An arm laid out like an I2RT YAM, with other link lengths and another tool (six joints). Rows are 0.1 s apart.
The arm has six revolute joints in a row. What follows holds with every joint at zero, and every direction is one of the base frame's.
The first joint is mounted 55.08 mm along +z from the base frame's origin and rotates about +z.
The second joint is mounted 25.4 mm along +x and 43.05 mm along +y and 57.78 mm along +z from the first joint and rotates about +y.
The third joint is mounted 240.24 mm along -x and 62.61 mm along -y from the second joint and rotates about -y.
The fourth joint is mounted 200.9 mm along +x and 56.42 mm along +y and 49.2 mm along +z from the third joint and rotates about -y.
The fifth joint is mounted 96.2 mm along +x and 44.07 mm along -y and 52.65 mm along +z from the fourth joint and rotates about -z.
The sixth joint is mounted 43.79 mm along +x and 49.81 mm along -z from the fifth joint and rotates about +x.
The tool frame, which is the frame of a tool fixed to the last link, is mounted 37 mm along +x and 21 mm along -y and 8 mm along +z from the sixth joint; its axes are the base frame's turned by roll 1.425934, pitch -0.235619 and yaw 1.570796 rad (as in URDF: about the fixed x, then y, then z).
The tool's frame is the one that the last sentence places.
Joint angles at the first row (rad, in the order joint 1, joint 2, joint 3, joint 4, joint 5, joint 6):
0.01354, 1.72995, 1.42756, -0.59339, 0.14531, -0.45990
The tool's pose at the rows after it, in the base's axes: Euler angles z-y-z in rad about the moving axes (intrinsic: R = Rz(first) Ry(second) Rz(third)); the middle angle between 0 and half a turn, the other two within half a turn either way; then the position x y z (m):
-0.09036, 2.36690, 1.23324, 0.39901, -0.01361, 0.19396
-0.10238, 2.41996, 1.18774, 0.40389, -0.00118, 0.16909
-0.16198, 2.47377, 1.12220, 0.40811, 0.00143, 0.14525
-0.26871, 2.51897, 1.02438, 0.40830, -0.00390, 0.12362
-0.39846, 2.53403, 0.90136, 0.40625, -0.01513, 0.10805
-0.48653, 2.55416, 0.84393, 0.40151, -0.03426, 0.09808
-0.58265, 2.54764, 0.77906, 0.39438, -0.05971, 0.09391
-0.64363, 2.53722, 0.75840, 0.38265, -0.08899, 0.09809
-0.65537, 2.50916, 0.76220, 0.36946, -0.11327, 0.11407
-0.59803, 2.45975, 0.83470, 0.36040, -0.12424, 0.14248
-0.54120, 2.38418, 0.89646, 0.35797, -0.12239, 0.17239
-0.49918, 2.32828, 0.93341, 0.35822, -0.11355, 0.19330
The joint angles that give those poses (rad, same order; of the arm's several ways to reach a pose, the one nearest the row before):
0.04828, 1.77646, 1.41835, -0.58476, 0.12992, -0.45770
0.08348, 1.84016, 1.40705, -0.56698, 0.15588, -0.45867
0.09600, 1.91090, 1.41307, -0.56462, 0.19199, -0.45491
0.09208, 1.96903, 1.41025, -0.56514, 0.24084, -0.45244
0.07499, 2.00516, 1.39188, -0.54944, 0.29937, -0.46626
0.03052, 2.02091, 1.37372, -0.54517, 0.31530, -0.47761
-0.03014, 2.01406, 1.33713, -0.51809, 0.34050, -0.50908
-0.10791, 1.97537, 1.29305, -0.49663, 0.34207, -0.54849
-0.17989, 1.90096, 1.25077, -0.48323, 0.32972, -0.60887
-0.22117, 1.80433, 1.23798, -0.49489, 0.29323, -0.63782
-0.22104, 1.72139, 1.24237, -0.49669, 0.27727, -0.64006
-0.19768, 1.66928, 1.25259, -0.50083, 0.27532, -0.62903

